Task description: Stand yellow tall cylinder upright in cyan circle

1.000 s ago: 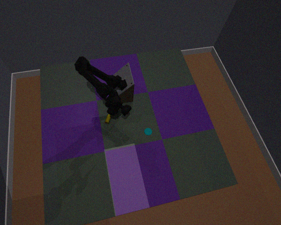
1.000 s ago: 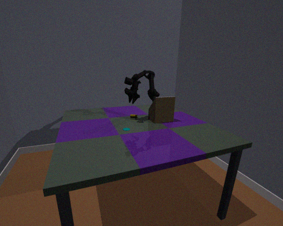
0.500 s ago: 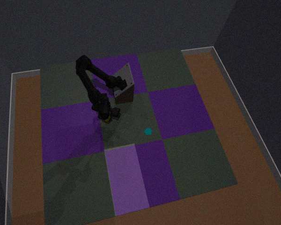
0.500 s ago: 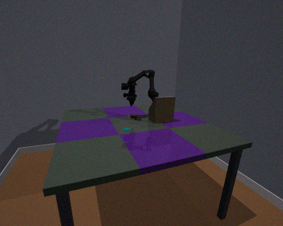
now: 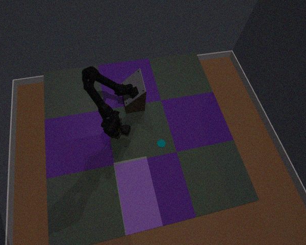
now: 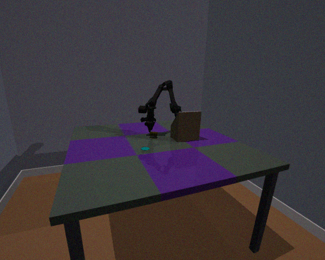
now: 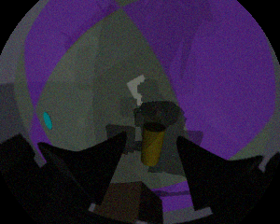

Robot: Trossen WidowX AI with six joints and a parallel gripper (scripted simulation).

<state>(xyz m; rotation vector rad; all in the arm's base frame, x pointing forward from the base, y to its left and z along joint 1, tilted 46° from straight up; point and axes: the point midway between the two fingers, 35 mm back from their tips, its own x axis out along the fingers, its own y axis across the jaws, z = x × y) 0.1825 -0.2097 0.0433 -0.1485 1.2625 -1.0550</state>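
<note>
Right now the yellow tall cylinder is 30 mm behind my gripper tip, 20 mm below it and 10 mm to the left of it. The rest, counted from my gripper tip: cyan circle 280 mm to the left, 150 mm ahead, 40 mm below.
</note>
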